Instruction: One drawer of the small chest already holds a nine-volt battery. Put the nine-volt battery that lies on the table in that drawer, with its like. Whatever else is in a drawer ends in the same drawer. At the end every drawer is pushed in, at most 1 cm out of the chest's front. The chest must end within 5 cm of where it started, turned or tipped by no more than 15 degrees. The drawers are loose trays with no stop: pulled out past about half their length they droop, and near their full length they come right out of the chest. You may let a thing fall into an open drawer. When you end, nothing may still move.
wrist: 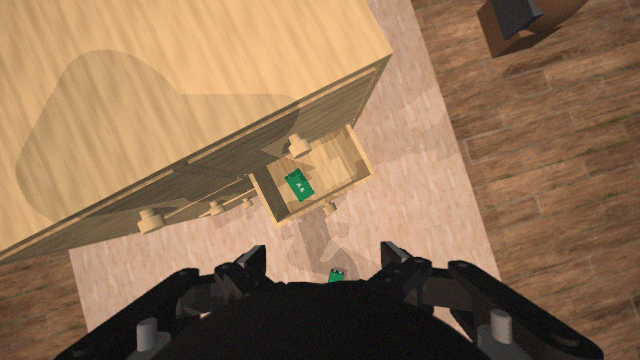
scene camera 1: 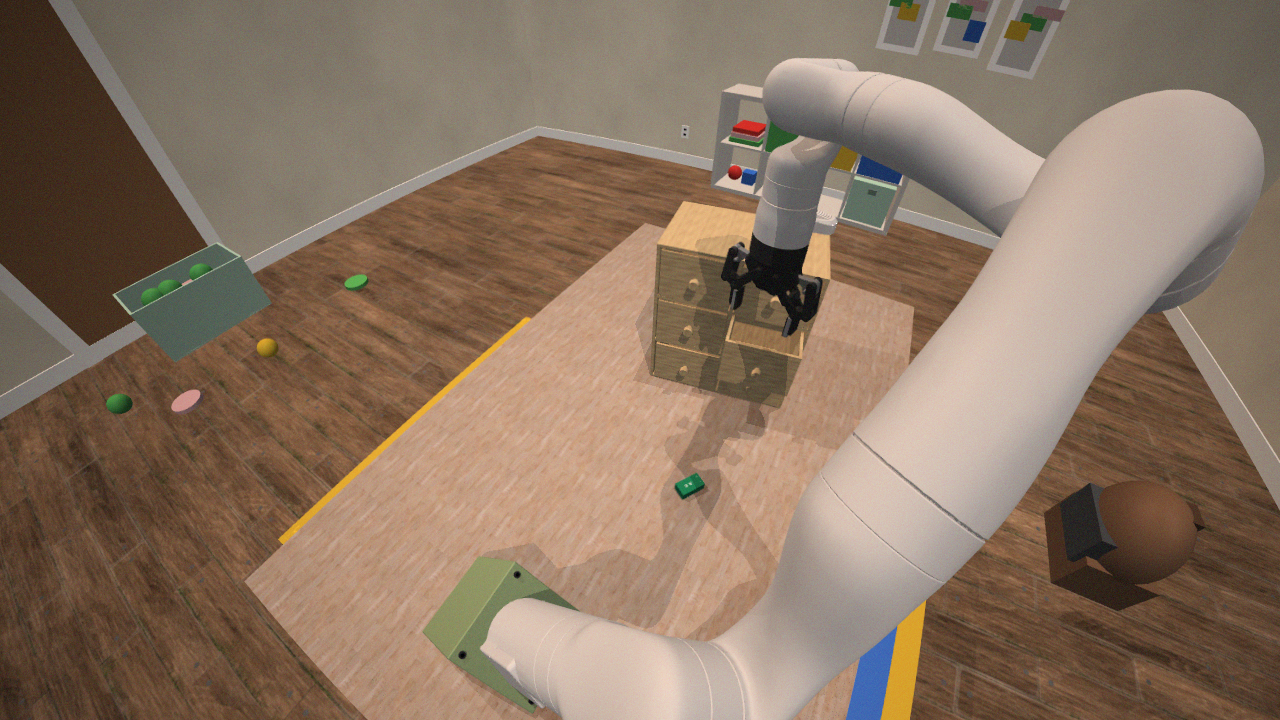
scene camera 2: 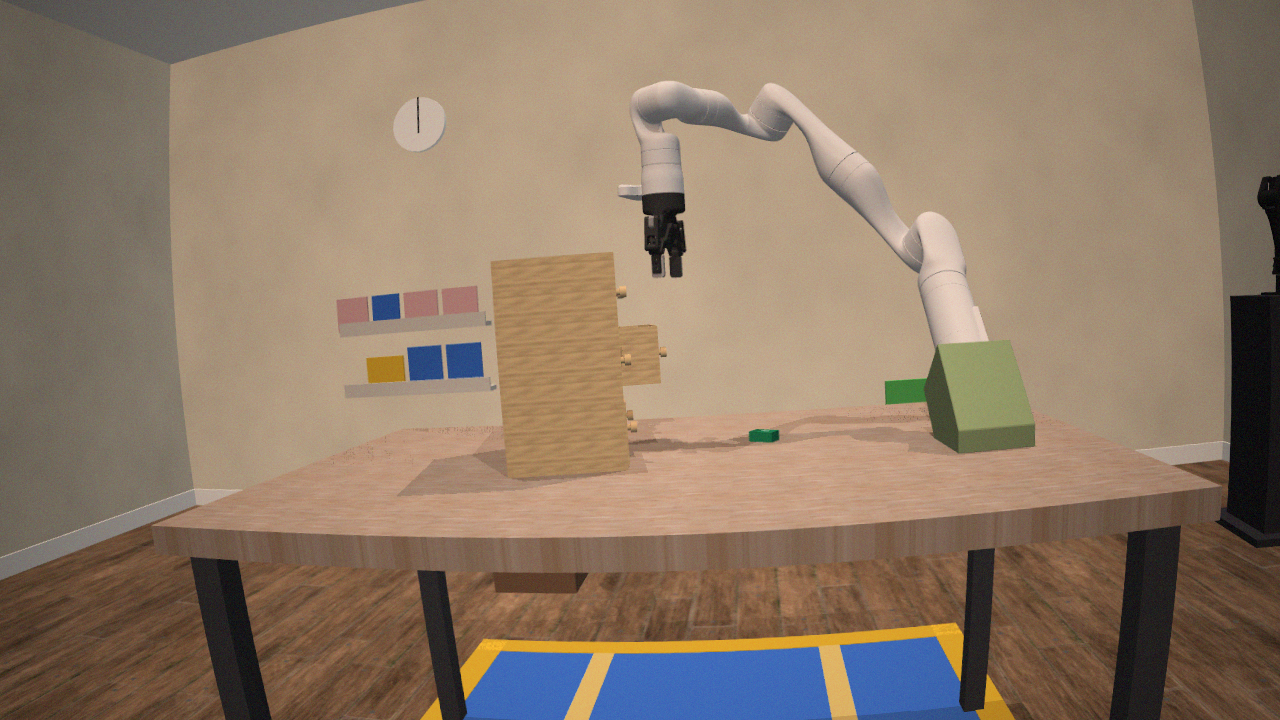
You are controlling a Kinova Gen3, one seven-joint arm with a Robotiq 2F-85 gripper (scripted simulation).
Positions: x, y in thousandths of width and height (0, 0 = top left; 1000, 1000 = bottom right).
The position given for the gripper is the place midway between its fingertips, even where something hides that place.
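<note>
You've got the gripper at (scene camera 1: 594, 445), (wrist: 505, 712) and (scene camera 2: 521, 385). There's a wooden chest in sight as well, at (scene camera 2: 435, 449), (wrist: 162, 288) and (scene camera 1: 547, 319). A drawer (scene camera 2: 501, 474) can be seen too, and there's a drawer (scene camera 1: 600, 553).
</note>
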